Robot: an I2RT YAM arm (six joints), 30 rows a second.
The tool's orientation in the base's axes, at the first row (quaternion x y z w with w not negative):
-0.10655 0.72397 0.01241 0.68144
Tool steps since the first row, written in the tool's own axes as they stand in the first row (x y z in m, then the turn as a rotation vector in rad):
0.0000 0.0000 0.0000 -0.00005 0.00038 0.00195
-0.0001 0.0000 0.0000 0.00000 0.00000 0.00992
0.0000 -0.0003 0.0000 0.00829 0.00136 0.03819
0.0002 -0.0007 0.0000 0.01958 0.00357 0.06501
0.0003 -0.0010 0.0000 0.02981 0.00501 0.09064
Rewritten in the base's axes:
0.0000 0.0000 0.0000 0.00186 0.00070 -0.00014
0.0000 0.0000 0.0001 0.00976 0.00162 -0.00070
0.0001 -0.0003 0.0000 0.03694 0.00642 -0.01108
0.0001 -0.0007 -0.0001 0.06241 0.01141 -0.02444
0.0002 -0.0010 -0.0002 0.08689 0.01559 -0.03656

